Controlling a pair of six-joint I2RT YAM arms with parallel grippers.
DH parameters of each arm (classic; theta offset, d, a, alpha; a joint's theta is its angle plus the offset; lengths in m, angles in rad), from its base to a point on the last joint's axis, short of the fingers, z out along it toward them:
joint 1: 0 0.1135 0.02 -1.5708
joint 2: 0 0 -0.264 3.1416
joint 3: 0.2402 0 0.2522 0
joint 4: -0.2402 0 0.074 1.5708
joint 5: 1.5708 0 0 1.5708
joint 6: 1.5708 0.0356 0 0
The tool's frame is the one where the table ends.
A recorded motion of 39 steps. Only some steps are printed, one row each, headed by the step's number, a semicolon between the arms.
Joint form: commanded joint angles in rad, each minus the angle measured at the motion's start. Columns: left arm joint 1, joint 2, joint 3, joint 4, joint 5, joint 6; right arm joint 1, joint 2, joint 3, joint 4, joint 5, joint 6.
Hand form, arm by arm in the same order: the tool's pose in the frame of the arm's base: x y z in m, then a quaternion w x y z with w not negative. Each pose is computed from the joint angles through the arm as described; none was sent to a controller.
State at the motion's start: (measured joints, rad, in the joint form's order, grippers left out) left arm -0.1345 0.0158 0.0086 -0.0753 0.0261 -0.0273; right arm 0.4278 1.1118 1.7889 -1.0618 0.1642 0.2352
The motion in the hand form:
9: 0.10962 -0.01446 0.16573 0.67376 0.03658 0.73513 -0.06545; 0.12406 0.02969 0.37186 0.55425 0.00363 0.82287 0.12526
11: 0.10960 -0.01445 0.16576 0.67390 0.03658 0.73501 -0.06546; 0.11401 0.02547 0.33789 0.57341 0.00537 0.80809 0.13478
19: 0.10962 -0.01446 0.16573 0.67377 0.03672 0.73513 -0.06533; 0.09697 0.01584 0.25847 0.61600 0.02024 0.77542 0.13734
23: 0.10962 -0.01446 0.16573 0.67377 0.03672 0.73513 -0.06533; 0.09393 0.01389 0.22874 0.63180 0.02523 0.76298 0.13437
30: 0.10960 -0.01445 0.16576 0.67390 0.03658 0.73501 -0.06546; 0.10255 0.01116 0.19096 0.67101 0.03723 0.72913 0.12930
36: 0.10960 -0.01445 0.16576 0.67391 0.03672 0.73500 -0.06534; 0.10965 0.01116 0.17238 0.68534 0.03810 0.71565 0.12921
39: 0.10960 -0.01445 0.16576 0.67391 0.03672 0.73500 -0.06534; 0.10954 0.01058 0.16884 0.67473 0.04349 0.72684 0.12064
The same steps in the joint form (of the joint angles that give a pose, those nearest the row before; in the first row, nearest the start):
9: 0.0106 -0.0045 -0.0038 -0.0019 -0.0035 -0.0179; -0.1869 -0.4490 -0.8026 0.3761 -0.1426 -0.0004
11: 0.0107 -0.0049 -0.0038 -0.0019 -0.0034 -0.0179; -0.2098 -0.5783 -0.9831 0.4784 -0.1701 0.0004
19: 0.0106 -0.0045 -0.0038 -0.0019 -0.0035 -0.0176; -0.2831 -0.8835 -1.3603 0.6565 -0.2118 0.0004
23: 0.0106 -0.0045 -0.0038 -0.0019 -0.0035 -0.0176; -0.2984 -1.0036 -1.4920 0.7065 -0.2106 -0.0004
30: 0.0107 -0.0049 -0.0038 -0.0019 -0.0034 -0.0179; -0.3356 -1.1089 -1.6869 0.8965 -0.2113 0.0030
36: 0.0107 -0.0049 -0.0038 -0.0019 -0.0034 -0.0176; -0.3415 -1.1090 -1.7815 1.0300 -0.2110 0.0030
39: 0.0107 -0.0049 -0.0038 -0.0019 -0.0034 -0.0176; -0.3415 -1.1089 -1.7811 0.9964 -0.1950 -0.0004

